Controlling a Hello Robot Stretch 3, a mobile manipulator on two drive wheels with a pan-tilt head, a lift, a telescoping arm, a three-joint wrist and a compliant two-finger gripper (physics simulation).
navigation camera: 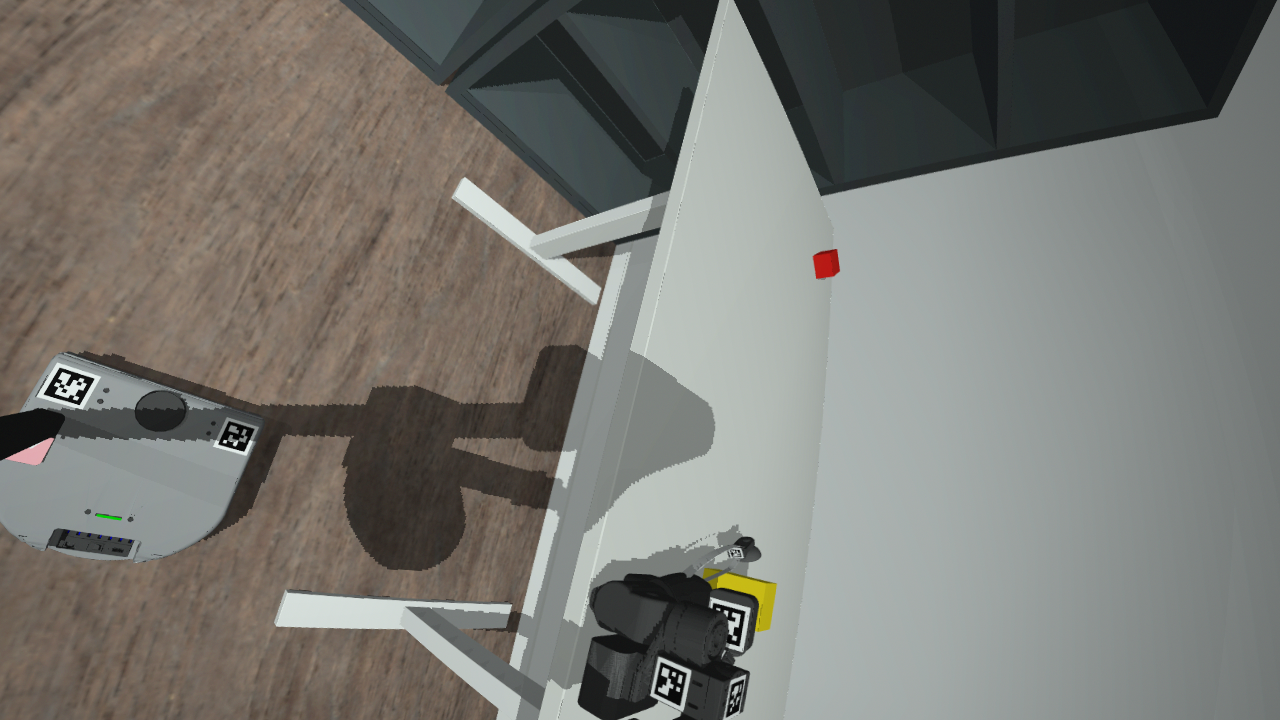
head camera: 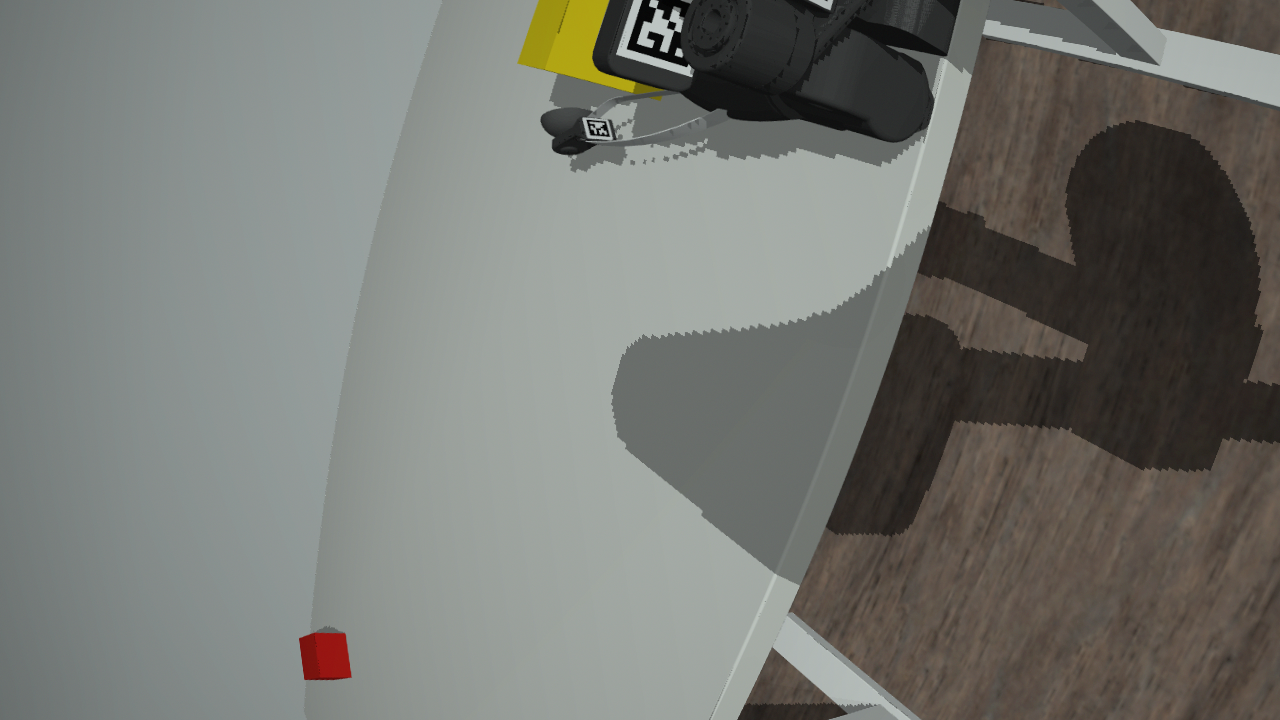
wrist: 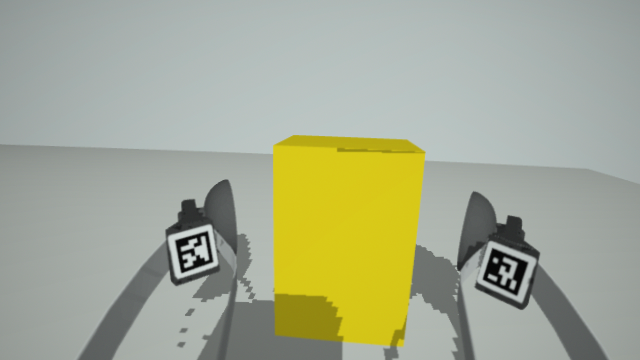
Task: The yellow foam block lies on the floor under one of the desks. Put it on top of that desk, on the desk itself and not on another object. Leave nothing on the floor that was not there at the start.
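Places are measured from the robot's base along level axes (x ahead, y left, z up), in millimetres.
Pixels of known places: gripper, between the fingertips: (head camera: 583,37) (wrist: 346,212); robot's base, origin of its link: (navigation camera: 161,409).
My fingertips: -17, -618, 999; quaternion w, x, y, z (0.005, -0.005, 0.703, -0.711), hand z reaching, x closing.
Ahead of a thing's pixels: the offset from my fingertips to its top centre, as dx, dy, dz. "*": to the spot under its first point. Level surfaces: height alone.
The yellow foam block {+0, +21, +42} (head camera: 572,44) (navigation camera: 762,601) (wrist: 345,235) stands upright on the white desk top {dz -48} (head camera: 501,402) (navigation camera: 716,295) (wrist: 90,200). In the wrist view it is between the fingers, with a gap on each side. My gripper (wrist: 346,212) is open around it and touches neither side. In the head and navigation views the gripper body hides part of the block, and one fingertip shows apart from it. The lower edge of the block in the wrist view is at the desk surface, partly in shadow.
A red cube {+798, -338, -3} (head camera: 324,656) (navigation camera: 825,264) lies near the desk's back edge, away from the block. A dark shelf unit (navigation camera: 1109,141) stands past the desk's far end. White desk legs {* -335, -37, -973} (navigation camera: 393,610) stand on the wood floor, and the robot base (navigation camera: 134,474) is beside the desk.
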